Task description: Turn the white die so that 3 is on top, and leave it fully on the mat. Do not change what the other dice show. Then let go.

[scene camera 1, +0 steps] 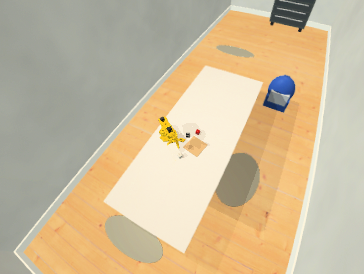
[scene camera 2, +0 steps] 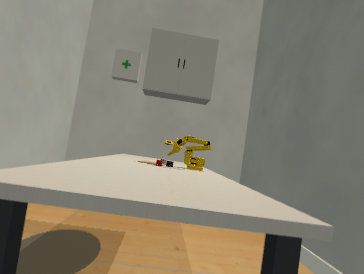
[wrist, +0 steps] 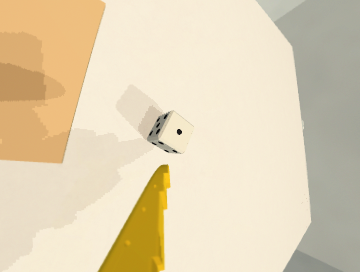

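Where they show: hand, its tool point: (scene camera 1: pixel 178 148) (scene camera 2: pixel 168 154) (wrist: pixel 169 172); arm's base, origin of its link: (scene camera 1: pixel 168 137) (scene camera 2: pixel 191 168).
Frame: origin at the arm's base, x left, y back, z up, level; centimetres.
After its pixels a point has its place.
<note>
The white die (scene camera 1: pixel 181 156) @[x -11.8, y -18.7, z 2.2 cm] (wrist: pixel 175 131) @[x -11.0, y -17.3, z 3.0 cm] stands on the table beside the mat, off it, with one pip on top; two side faces with several pips show in the wrist view. In scene camera 2 it is too small and covered to read. The orange-tan mat (scene camera 1: pixel 198 145) @[x 3.8, y -25.5, z 0.4 cm] (wrist: pixel 82 30) @[x -4.3, y -25.5, z 0.4 cm] lies flat on the table. My gripper (scene camera 1: pixel 181 143) @[x -8.4, y -14.7, z 6.2 cm] (scene camera 2: pixel 168 148) @[x -8.4, y -14.7, z 6.2 cm] is fully open and empty, above the table. In the wrist view one notched jaw (wrist: pixel 155 210) @[x -6.9, y -13.9, z 7.9 cm] shows, its tip drawn just below the die, apart from it; the moving jaw is out of the picture.
A black die (scene camera 1: pixel 188 135) @[x 7.6, y -14.6, z 2.5 cm] (scene camera 2: pixel 170 164) @[x 9.6, y -13.2, z 1.3 cm] and a red die (scene camera 1: pixel 198 132) @[x 13.9, y -20.5, z 2.5 cm] (scene camera 2: pixel 159 163) @[x 16.1, y -19.3, z 1.4 cm] stand on the white table (scene camera 1: pixel 165 190) @[x -39.8, y -21.2, z 0.0 cm] (scene camera 2: pixel 150 185) @[x 84.1, y -20.4, z 0.0 cm], past the mat from the white die. A blue chair (scene camera 1: pixel 282 89) stands on the floor beside the table.
</note>
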